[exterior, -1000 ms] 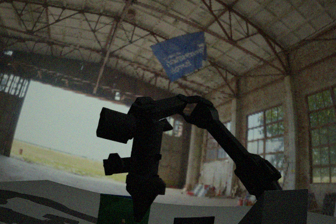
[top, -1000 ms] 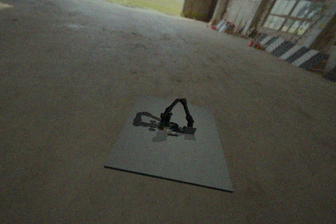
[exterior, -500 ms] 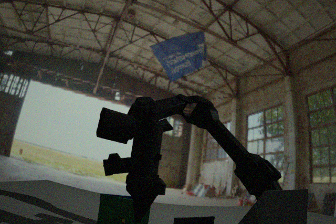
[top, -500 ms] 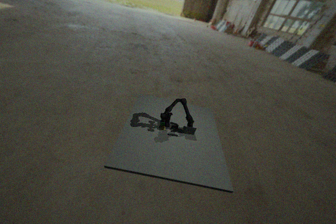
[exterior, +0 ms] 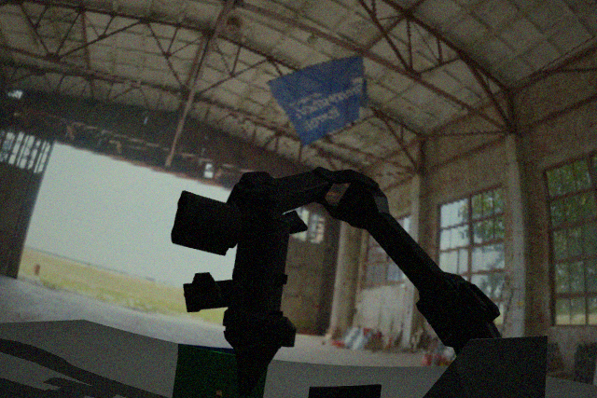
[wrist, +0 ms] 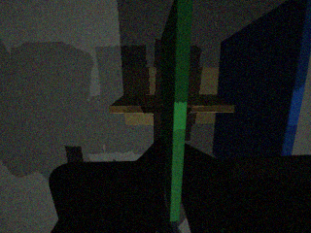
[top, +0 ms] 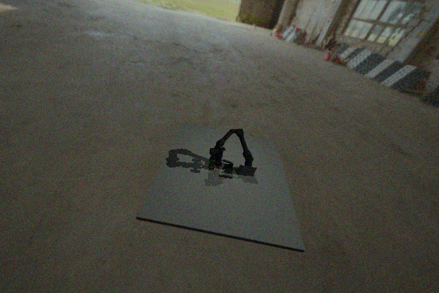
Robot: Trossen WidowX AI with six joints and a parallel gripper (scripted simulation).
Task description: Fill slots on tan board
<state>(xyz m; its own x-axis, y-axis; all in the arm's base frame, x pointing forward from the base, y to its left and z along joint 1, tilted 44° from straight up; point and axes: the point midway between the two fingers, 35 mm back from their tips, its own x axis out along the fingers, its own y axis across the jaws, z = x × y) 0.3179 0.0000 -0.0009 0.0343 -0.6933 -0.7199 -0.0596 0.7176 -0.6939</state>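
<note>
Right now the green board is 3 cm ahead of my gripper tip. Also, from my gripper tip: tan board 3 cm ahead, 2 cm to the right, 3 cm below; then dark flat piece 12 cm behind, 1 cm to the right, 3 cm below; then blue board 3 cm ahead, 5 cm to the right.
</note>
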